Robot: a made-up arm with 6 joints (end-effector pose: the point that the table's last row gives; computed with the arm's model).
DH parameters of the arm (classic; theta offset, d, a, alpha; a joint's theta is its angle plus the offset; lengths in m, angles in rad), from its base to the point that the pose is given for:
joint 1: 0 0.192 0 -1.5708
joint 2: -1.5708 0 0.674 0
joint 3: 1.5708 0.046 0 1.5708
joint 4: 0 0.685 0 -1.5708
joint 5: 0 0 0 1.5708
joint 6: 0 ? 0 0
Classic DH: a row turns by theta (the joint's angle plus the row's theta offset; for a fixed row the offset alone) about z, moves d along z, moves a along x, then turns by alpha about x.
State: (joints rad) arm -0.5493 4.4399 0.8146 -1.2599 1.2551 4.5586
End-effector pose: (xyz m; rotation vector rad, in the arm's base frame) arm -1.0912 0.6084 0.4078 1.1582 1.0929 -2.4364
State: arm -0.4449 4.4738 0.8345 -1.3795 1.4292 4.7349
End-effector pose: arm -1.1289 0.4740 0.4423 1.1489 1.2726 -2.0947
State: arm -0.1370 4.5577 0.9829 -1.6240 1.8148 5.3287
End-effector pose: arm -1.1132 0.0952 0.5700 1.2615 1.5166 -1.2302
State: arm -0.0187 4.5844 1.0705 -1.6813 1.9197 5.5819
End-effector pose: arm -1.0594 -0.0341 0.6240 1.3450 1.5445 -0.9807
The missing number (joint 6, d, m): 0.107
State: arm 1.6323 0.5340 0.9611 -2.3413 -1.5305 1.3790
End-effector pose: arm -0.1862 1.0265 0.7500 -2.7277 -0.3681 1.1530
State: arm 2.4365 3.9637 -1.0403 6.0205 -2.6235 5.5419
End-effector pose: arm 0.2017 -0.2501 -0.8337 -0.3474 -0.1175 1.9252
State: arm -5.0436 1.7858 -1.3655 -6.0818 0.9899 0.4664
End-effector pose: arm 0.2784 1.0061 0.6914 -0.6732 1.4665 1.5854
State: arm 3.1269 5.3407 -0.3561 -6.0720 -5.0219 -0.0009
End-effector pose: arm 1.2085 -0.0851 0.8771 -0.0553 0.3131 -3.0803
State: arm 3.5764 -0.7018 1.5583 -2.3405 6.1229 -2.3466
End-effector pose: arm -0.1297 -0.1245 1.2157 0.9071 -0.4591 -0.9689
